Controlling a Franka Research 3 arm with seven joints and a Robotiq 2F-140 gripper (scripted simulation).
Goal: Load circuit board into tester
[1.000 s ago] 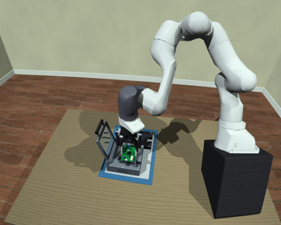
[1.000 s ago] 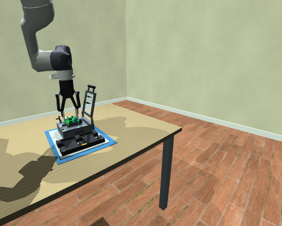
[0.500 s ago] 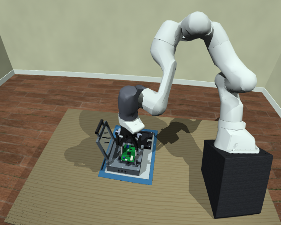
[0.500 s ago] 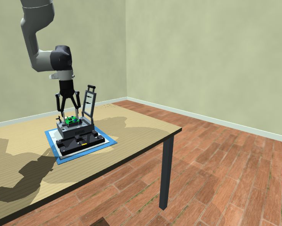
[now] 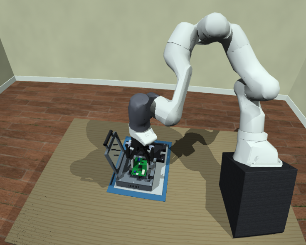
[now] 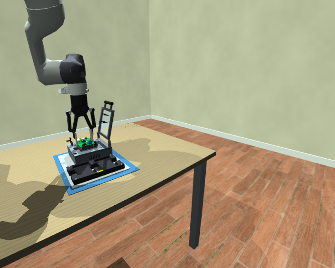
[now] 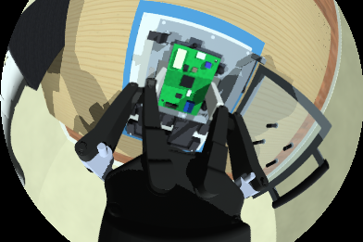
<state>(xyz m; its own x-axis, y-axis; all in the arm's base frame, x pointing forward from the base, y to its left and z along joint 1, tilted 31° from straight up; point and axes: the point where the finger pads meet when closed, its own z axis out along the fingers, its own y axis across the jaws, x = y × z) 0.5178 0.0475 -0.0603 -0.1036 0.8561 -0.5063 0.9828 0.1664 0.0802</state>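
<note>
The green circuit board lies 20 mm below my hand. From my hand the other things lie so: lid (120 mm ahead, 80 mm above, 10 mm to the left).
</note>
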